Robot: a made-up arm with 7 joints.
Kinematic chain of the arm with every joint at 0, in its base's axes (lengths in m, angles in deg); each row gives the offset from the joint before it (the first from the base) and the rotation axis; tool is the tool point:
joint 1: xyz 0 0 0.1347 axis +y
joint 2: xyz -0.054 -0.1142 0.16 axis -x
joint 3: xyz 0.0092 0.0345 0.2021 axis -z
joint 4: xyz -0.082 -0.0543 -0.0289 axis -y
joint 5: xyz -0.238 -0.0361 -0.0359 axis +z
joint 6: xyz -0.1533 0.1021 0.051 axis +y
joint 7: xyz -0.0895 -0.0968 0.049 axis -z
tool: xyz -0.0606 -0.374 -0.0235
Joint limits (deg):
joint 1: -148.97..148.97
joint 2: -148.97..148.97
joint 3: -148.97..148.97
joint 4: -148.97..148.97
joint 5: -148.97..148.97
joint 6: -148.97..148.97
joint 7: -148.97..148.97
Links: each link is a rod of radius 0.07 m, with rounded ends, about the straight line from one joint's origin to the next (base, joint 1, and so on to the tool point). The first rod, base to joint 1, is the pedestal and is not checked.
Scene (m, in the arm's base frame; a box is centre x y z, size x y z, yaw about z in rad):
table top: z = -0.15
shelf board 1: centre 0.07 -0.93 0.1 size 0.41 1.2 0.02 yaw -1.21
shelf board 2: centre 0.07 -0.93 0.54 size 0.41 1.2 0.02 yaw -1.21
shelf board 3: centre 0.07 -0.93 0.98 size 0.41 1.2 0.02 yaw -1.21
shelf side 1: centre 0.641 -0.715 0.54 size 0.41 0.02 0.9 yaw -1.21
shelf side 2: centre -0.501 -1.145 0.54 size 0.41 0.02 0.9 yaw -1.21
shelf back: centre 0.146 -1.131 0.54 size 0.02 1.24 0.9 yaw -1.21
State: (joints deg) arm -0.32 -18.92 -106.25 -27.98 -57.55 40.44 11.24
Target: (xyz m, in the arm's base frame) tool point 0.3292 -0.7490 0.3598
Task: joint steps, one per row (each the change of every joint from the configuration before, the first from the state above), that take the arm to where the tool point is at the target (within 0.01 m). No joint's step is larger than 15 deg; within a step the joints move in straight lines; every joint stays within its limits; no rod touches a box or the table.
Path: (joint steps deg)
1: -10.10 4.22 -0.42 1.01 4.37 -1.42 -14.69
2: -10.10 4.22 -0.42 1.01 4.37 -1.42 -14.70
3: -10.10 4.22 -0.42 1.01 4.37 -1.42 -14.69
4: -10.10 4.22 -0.42 1.01 4.37 -1.42 -14.70
5: 6.12 -6.89 2.69 14.77 -4.53 2.42 -9.02
6: 6.12 -6.89 2.69 14.78 -4.52 2.42 -9.02
7: 5.55 -1.99 -1.93 -2.75 -1.95 0.60 11.56
8: 5.55 -1.99 -1.93 -2.75 -1.95 0.60 11.55
9: 5.54 -1.99 -1.93 -2.75 -1.95 0.59 11.56
10: 5.55 -2.00 -1.93 -2.75 -1.95 0.60 11.56

